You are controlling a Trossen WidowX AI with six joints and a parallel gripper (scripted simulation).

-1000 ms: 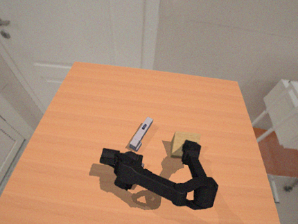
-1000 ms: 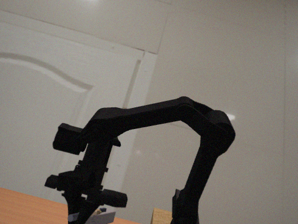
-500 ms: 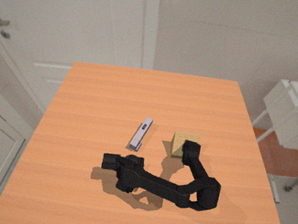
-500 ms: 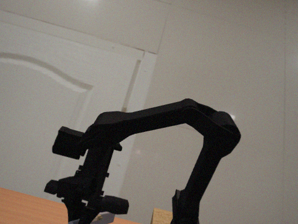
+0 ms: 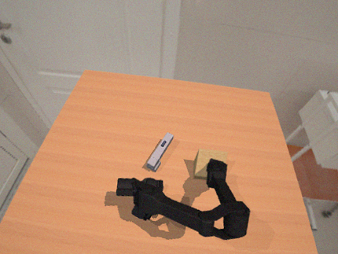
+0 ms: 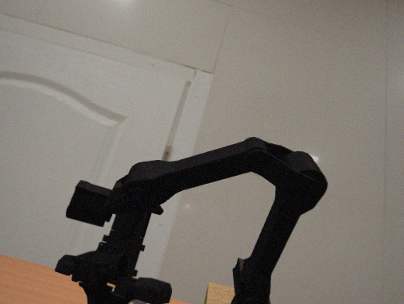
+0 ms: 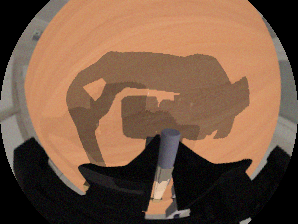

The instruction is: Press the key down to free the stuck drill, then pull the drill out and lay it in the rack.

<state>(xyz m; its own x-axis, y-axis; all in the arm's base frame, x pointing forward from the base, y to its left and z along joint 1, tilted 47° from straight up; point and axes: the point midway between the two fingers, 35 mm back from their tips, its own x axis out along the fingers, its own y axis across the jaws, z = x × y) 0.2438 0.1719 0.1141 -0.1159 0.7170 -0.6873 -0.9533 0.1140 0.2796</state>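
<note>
The drill is 4 cm to the right of my gripper tip, 4 cm above it and 1 cm behind it. Also, from my gripper tip: dark grey block: 5 cm to the right, 2 cm behind; then grey bar: 23 cm to the right, 2 cm above, 1 cm ahead; then blue key: 26 cm to the right, 3 cm above.
</note>
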